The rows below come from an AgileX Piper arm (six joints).
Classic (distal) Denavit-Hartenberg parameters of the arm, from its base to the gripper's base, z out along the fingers. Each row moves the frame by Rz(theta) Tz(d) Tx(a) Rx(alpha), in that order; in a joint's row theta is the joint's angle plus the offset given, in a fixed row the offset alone. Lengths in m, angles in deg.
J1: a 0; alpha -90; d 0.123; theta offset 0
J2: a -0.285; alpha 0; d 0; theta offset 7.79
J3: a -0.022; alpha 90; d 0; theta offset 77.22
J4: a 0; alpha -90; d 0.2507; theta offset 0
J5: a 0; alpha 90; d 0; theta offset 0
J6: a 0; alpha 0; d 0.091; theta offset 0
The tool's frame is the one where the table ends.
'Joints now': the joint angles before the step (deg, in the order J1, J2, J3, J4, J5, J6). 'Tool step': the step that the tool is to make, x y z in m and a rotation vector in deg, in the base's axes. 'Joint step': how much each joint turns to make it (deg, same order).
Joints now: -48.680, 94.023, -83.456, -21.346, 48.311, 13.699
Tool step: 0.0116, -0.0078, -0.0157, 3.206, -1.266, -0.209
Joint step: -0.001, 3.264, -1.159, 3.033, -0.550, 0.056
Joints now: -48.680, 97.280, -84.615, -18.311, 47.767, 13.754
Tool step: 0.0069, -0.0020, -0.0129, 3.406, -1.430, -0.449
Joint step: 0.006, 1.830, -0.041, 3.347, -0.180, 0.009
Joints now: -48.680, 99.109, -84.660, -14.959, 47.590, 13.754
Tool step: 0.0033, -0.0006, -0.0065, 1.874, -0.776, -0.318
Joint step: -0.003, 0.889, 0.001, 1.851, 0.004, -0.006
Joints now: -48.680, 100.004, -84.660, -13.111, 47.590, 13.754
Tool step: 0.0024, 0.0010, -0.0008, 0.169, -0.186, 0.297
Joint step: 0.318, 0.171, -0.064, 0.251, -0.107, -0.001
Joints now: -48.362, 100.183, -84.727, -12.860, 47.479, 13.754
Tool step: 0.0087, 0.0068, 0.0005, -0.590, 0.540, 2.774
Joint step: 1.641, 0.003, -0.058, -0.122, -0.233, -1.280
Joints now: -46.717, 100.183, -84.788, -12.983, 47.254, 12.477
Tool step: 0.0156, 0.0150, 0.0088, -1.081, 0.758, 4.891
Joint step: 3.243, -0.383, -1.370, -0.001, 1.167, -2.315
